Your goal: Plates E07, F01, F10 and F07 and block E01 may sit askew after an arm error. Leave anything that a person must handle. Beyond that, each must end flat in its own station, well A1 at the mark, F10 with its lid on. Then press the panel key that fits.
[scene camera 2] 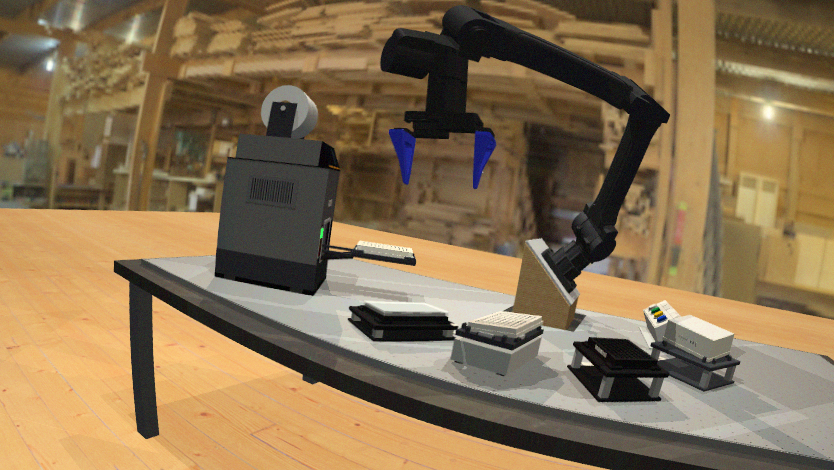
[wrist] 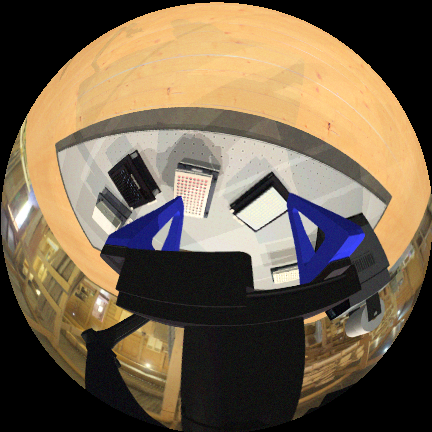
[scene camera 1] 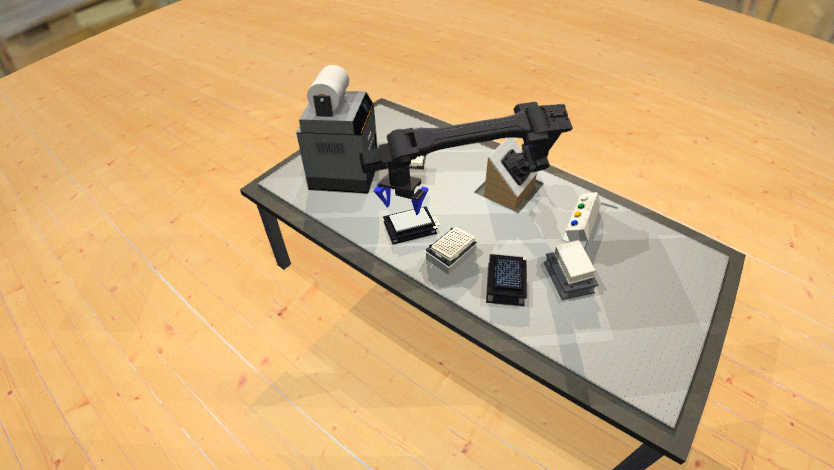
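Observation:
My gripper (scene camera 1: 402,209) (scene camera 2: 441,185) (wrist: 236,198) is open and empty, high above the stations. A white-topped plate (scene camera 1: 412,219) (scene camera 2: 405,308) (wrist: 262,207) sits on a black station. A cream well plate (scene camera 1: 453,243) (scene camera 2: 504,322) (wrist: 192,195) sits on a light grey station, its wells reddish in the wrist view. A black plate (scene camera 1: 508,272) (wrist: 131,181) sits on a black stand. A tall white block (scene camera 1: 574,260) (scene camera 2: 698,337) sits on a dark grey stand. Another cream plate (scene camera 1: 417,159) (scene camera 2: 385,249) (wrist: 286,275) lies on the machine's tray, partly hidden. Labels and slight tilts are unreadable.
The grey machine (scene camera 1: 338,160) (scene camera 2: 274,227) with a white roll stands at the table's far left end. A key panel (scene camera 1: 588,217) with white, green, yellow and blue keys stands behind the block. The arm's wooden wedge base (scene camera 1: 501,186) (scene camera 2: 539,291) stands at the back edge.

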